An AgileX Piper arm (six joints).
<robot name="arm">
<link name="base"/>
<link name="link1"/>
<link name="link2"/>
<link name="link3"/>
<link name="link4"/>
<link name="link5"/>
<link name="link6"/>
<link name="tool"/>
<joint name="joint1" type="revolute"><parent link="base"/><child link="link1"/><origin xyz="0 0 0.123" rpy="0 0 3.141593"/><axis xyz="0 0 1"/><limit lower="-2.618" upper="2.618"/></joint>
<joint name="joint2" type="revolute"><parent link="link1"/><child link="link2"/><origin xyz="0 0 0" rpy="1.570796 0 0"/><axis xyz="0 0 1"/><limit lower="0" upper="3.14"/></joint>
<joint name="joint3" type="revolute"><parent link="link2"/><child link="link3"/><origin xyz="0.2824 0.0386 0"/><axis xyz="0 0 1"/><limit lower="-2.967" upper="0"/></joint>
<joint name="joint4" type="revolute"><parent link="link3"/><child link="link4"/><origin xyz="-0.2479 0.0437 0" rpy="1.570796 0 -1.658"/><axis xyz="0 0 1"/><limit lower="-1.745" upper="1.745"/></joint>
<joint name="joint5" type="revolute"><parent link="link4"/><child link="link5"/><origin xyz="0 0 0" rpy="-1.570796 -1.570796 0"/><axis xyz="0 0 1"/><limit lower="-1.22" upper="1.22"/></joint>
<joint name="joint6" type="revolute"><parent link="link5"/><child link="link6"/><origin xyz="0.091 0 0" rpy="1.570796 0 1.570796"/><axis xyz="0 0 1"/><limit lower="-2.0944" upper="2.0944"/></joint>
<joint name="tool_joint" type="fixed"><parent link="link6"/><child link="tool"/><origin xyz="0 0 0"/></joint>
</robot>
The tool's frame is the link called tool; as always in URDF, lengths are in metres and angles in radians.
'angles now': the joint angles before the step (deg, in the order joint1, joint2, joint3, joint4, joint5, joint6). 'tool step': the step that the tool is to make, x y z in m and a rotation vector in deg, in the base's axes. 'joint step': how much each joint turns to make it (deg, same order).
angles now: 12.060 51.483 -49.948 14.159 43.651 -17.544
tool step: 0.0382 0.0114 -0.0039 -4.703 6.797 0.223
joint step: 2.397 10.317 -6.523 -5.849 3.423 3.942
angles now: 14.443 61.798 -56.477 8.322 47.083 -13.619
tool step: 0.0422 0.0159 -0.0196 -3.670 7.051 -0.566
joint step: 2.127 11.169 -5.281 -4.179 1.578 4.000
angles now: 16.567 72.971 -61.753 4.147 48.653 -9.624
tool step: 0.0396 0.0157 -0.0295 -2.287 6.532 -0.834
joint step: 1.089 10.856 -4.622 -1.669 0.570 2.619
